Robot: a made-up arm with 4 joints.
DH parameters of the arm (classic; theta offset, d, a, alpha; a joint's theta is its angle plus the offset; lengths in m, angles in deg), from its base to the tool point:
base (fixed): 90 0.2 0.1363 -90
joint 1: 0 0.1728 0.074 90
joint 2: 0 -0.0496 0.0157 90
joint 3: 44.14 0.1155 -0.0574 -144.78
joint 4: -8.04 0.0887 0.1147 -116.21
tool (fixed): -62.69 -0.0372 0 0
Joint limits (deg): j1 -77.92..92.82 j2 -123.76..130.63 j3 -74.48..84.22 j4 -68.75..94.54
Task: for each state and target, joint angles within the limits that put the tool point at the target. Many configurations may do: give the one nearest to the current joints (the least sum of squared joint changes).
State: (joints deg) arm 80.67 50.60 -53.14 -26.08
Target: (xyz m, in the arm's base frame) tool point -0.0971 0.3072 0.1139
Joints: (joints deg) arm 58.23 15.21 -73.15 -51.66
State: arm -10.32 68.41 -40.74 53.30
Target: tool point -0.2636 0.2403 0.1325
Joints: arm 18.22 78.66 -74.48 26.32
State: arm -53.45 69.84 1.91 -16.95
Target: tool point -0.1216 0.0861 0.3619
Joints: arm -77.92 73.97 -20.05 -29.35
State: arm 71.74 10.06 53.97 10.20
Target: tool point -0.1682 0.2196 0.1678
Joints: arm 30.97 20.58 20.34 41.48
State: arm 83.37 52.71 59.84 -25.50
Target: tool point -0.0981 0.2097 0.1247
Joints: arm 65.16 63.91 24.90 2.24
